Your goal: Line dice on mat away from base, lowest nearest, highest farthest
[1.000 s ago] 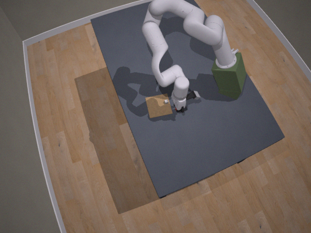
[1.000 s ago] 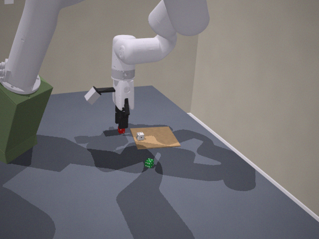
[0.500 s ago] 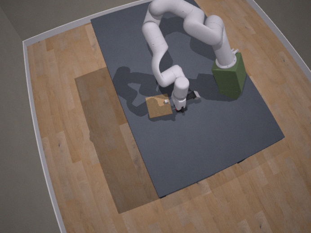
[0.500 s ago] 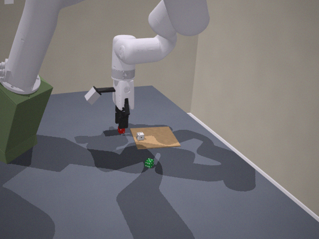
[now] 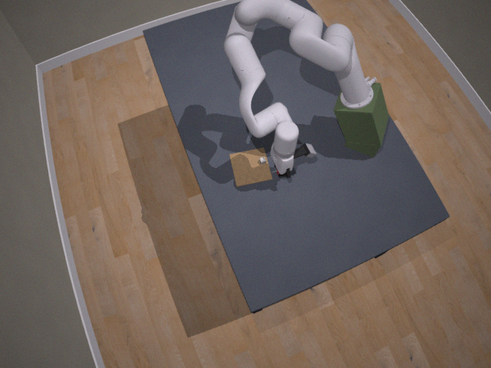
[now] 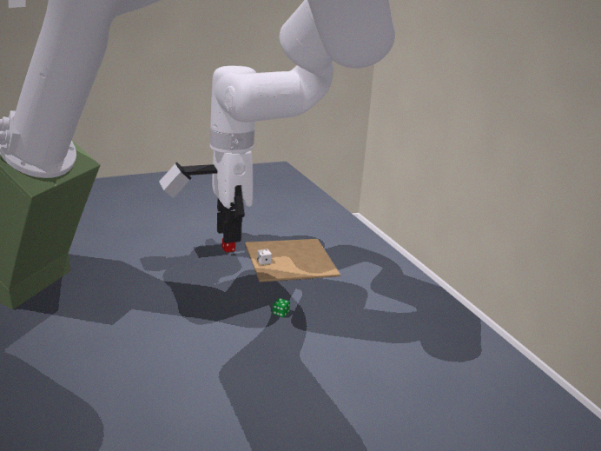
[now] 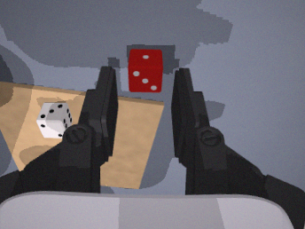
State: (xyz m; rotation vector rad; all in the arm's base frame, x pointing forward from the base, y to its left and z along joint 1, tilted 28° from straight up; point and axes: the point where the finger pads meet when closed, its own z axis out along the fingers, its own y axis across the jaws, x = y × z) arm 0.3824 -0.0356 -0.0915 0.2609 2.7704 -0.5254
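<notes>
My gripper is now 4 cm above the red die. From my hand the other things lie so: mat 9 cm to the right, 8 cm ahead, 4 cm below; then white die 8 cm to the right, 3 cm below, 3 cm ahead; then green die 22 cm to the right, 4 cm below, 4 cm behind.
</notes>
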